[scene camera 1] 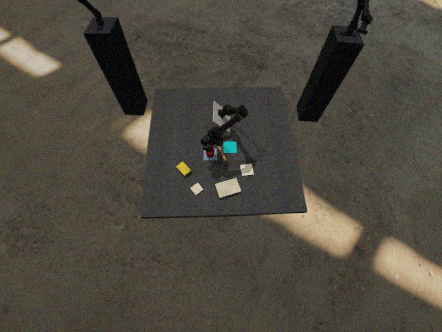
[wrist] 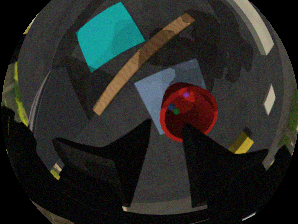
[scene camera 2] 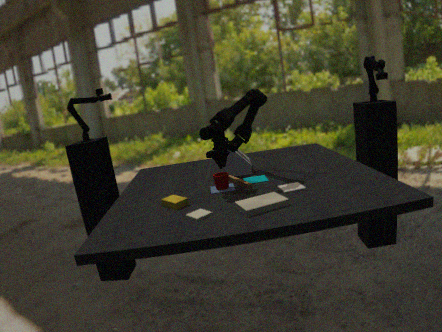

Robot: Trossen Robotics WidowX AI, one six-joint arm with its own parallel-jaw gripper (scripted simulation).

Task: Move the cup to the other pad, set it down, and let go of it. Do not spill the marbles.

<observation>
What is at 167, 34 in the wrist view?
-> A thin wooden stick.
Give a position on a pale blue-grey pad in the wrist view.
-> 152, 88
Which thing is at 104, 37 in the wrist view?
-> A cyan pad.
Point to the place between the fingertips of my gripper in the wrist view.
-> At 167, 125
</observation>
